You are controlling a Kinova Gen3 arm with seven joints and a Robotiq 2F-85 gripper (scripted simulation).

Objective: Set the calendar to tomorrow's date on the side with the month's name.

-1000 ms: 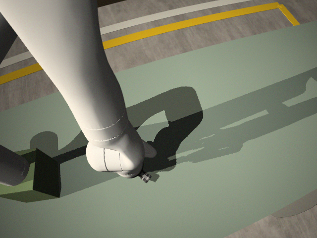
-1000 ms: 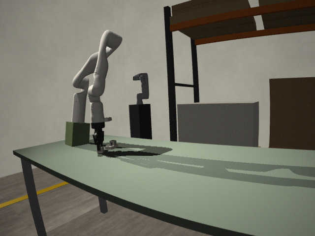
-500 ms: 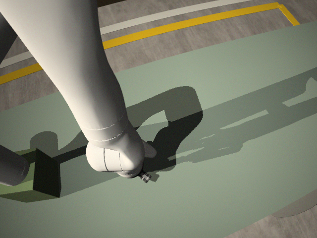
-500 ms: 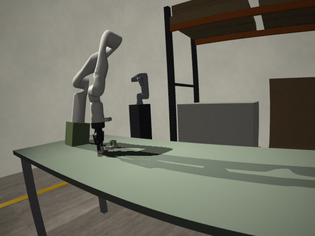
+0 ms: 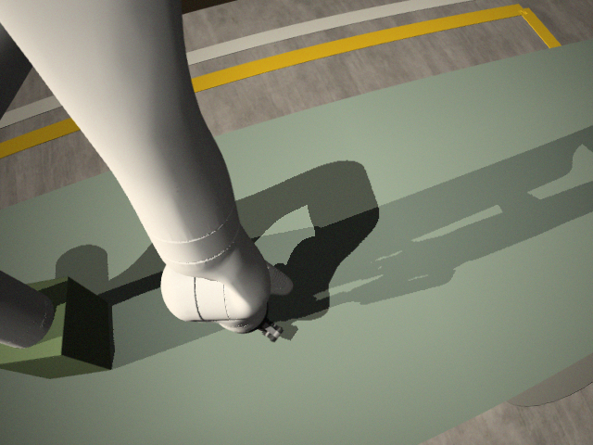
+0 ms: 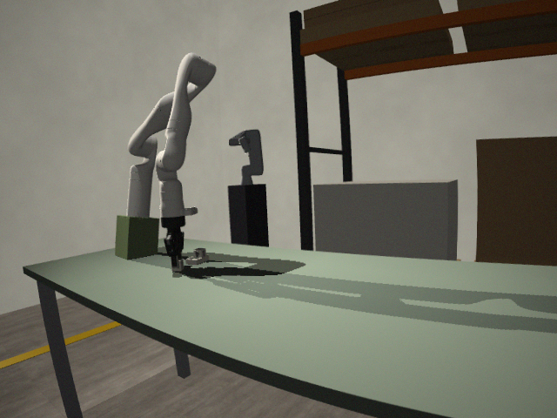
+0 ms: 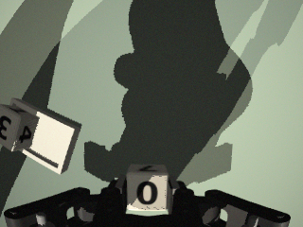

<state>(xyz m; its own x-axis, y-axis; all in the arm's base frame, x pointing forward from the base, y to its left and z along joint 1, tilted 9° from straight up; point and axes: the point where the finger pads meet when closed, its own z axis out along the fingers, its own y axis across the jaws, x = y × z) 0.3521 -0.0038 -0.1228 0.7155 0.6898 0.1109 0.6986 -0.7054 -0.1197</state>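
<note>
Now: the white tray 5 cm behind my hand, 10 cm to the left of it and 2 cm below it. Also, from my hand: white cube: 1 cm below.
</note>
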